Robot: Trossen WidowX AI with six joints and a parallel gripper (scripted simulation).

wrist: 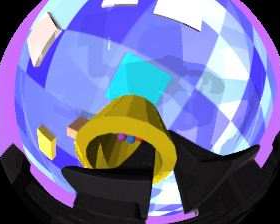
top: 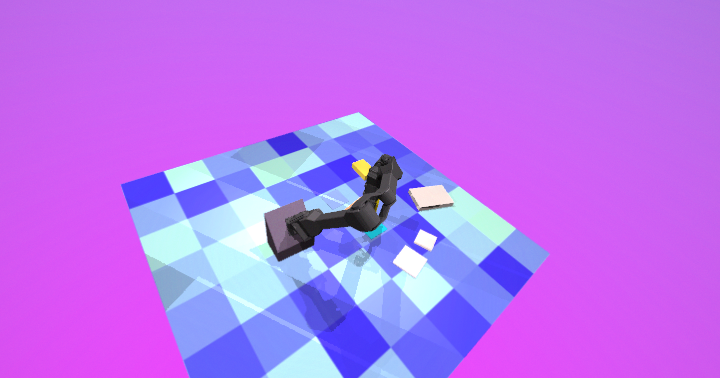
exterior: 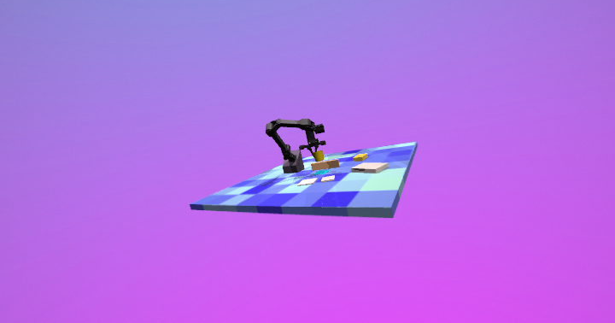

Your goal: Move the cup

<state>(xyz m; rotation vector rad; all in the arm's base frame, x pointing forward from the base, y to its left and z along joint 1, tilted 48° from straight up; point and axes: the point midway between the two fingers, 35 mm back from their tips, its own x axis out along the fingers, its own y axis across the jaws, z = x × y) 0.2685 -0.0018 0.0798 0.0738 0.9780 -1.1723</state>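
The cyan pad lies 120 mm below my gripper tip, 40 mm ahead of it and 10 mm to the right of it. Also, from my gripper tip: cup (20 mm to the left, 20 mm ahead); pale pink slab (380 mm ahead, 100 mm below).
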